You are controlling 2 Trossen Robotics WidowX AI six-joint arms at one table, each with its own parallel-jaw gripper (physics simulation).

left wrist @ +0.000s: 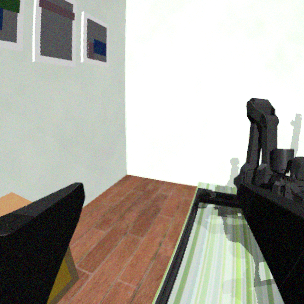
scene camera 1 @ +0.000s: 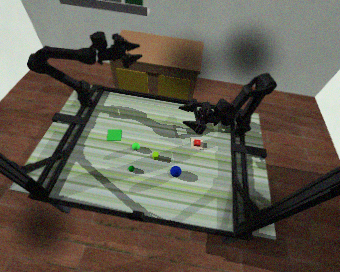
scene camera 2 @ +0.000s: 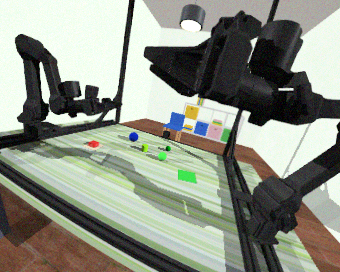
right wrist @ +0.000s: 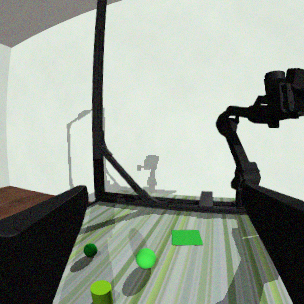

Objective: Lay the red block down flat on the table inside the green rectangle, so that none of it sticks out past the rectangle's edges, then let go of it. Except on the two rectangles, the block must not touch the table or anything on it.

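Seen in the pictures: left gripper, fingertip midpoint: [left wrist: 162, 190] [scene camera 1: 141, 50] [scene camera 2: 147, 61]; right gripper, fingertip midpoint: [scene camera 1: 180, 114] [scene camera 2: 119, 104] [right wrist: 166, 192]; left arm's base, origin of the base link: [scene camera 1: 86, 103] [scene camera 2: 259, 232] [right wrist: 242, 203]; right arm's base, origin of the base link: [scene camera 1: 238, 132] [scene camera 2: 33, 134].
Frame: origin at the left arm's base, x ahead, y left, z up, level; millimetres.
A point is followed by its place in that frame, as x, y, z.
Note:
The red block [scene camera 1: 197, 142] @[592, -395, 0] [scene camera 2: 93, 144] @[588, -377, -4] lies on a pale rectangle [scene camera 1: 194, 147] @[572, -413, -18] near the right arm's base. The flat green rectangle [scene camera 1: 114, 135] @[148, -256, -18] [scene camera 2: 187, 176] @[147, -248, -18] [right wrist: 187, 237] @[155, -250, -18] is bare, on the left arm's side of the table. My right gripper [scene camera 1: 182, 115] @[480, -354, 206] [right wrist: 166, 192] @[480, -354, 206] is open and empty, above the table and near the red block in scene camera 1, its fingers pointing toward the left arm's side. My left gripper [scene camera 1: 140, 51] @[349, 1, 325] [scene camera 2: 148, 60] @[349, 1, 325] [left wrist: 162, 190] @[349, 1, 325] is open and empty, held high, far from the block. The block does not show in either wrist view.
Between block and green rectangle stand a bright green ball [scene camera 1: 136, 146] @[258, -372, 17] [scene camera 2: 162, 156] @[257, -344, 9] [right wrist: 146, 258] @[272, -360, 12] and a lime cylinder [scene camera 1: 155, 155] @[346, -442, 14] [scene camera 2: 145, 148] @[344, -419, 2] [right wrist: 101, 292] @[361, -430, 14]. A dark green ball [scene camera 1: 131, 168] @[218, -489, 8] [scene camera 2: 168, 148] @[218, -471, 2] [right wrist: 90, 250] @[230, -479, 2] and a blue ball [scene camera 1: 175, 171] @[422, -556, 32] [scene camera 2: 133, 136] @[428, -521, 19] lie lower in scene camera 1. Black frame bars edge the table.

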